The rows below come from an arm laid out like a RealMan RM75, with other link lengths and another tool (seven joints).
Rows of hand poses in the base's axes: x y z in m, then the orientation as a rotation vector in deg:
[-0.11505, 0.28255, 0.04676, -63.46, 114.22, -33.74]
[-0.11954, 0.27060, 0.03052, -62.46, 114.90, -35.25]
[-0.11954, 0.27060, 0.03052, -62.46, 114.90, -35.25]
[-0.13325, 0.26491, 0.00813, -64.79, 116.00, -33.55]
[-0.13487, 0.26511, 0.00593, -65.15, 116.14, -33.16]
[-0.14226, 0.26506, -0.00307, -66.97, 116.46, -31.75]
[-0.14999, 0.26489, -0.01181, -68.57, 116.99, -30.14]
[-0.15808, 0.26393, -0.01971, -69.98, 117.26, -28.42]
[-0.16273, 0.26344, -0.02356, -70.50, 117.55, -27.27]
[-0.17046, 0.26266, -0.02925, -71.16, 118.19, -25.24]
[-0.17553, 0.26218, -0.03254, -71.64, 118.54, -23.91]
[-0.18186, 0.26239, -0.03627, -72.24, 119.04, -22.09]
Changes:
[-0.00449, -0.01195, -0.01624, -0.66, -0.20, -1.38]
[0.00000, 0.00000, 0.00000, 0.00, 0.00, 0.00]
[-0.01371, -0.00569, -0.02239, 0.04, 2.28, 1.27]
[-0.00162, 0.00020, -0.00220, 0.10, 0.35, 0.25]
[-0.00739, -0.00005, -0.00900, 0.13, 1.38, 1.26]
[-0.00773, -0.00017, -0.00874, 0.32, 1.51, 1.09]
[-0.00809, -0.00096, -0.00790, 0.50, 1.26, 1.14]
[-0.00465, -0.00049, -0.00385, 0.50, 0.74, 0.48]
[-0.00773, -0.00078, -0.00569, 0.96, 1.31, 0.63]
[-0.00507, -0.00048, -0.00329, 0.61, 0.83, 0.47]
[-0.00633, 0.00021, -0.00373, 0.85, 1.14, 0.60]

